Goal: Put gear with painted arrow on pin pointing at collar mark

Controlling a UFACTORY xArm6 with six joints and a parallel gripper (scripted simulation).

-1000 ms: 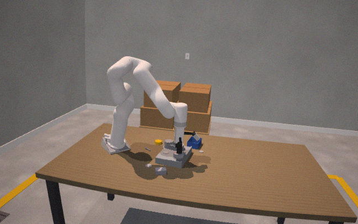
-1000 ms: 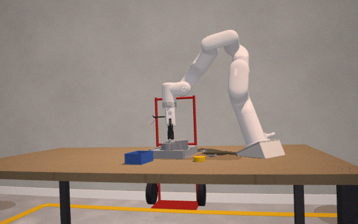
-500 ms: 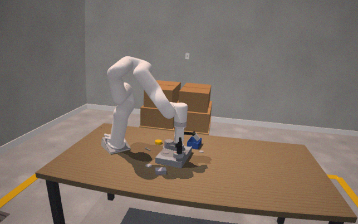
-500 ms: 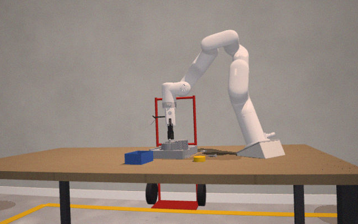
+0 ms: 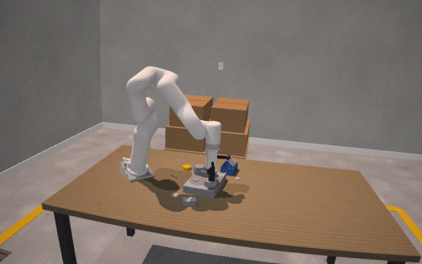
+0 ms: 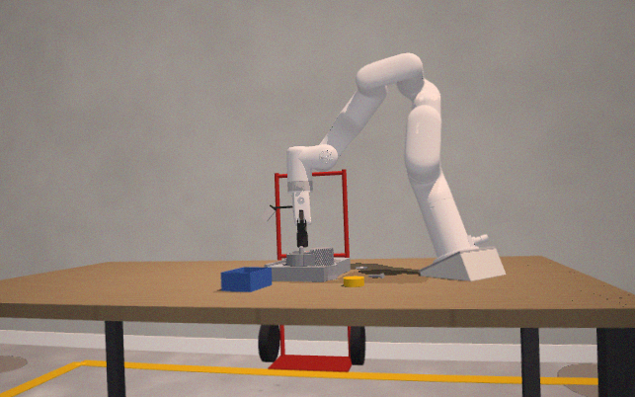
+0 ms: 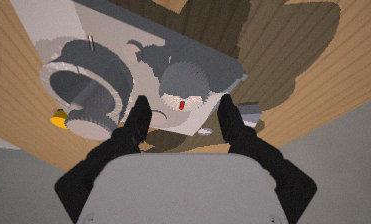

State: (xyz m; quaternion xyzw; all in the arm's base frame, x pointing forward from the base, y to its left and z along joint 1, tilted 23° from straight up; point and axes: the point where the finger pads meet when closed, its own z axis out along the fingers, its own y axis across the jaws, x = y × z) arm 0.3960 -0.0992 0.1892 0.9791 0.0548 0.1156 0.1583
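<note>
My hand is 4 cm above the toothed gear. Round my hand: small grey block: 14 cm to the right, 10 cm behind, 8 cm below; then blue bin: 26 cm to the left, 12 cm ahead, 8 cm below; then bolt: 21 cm behind, 16 cm to the left, 9 cm below.
</note>
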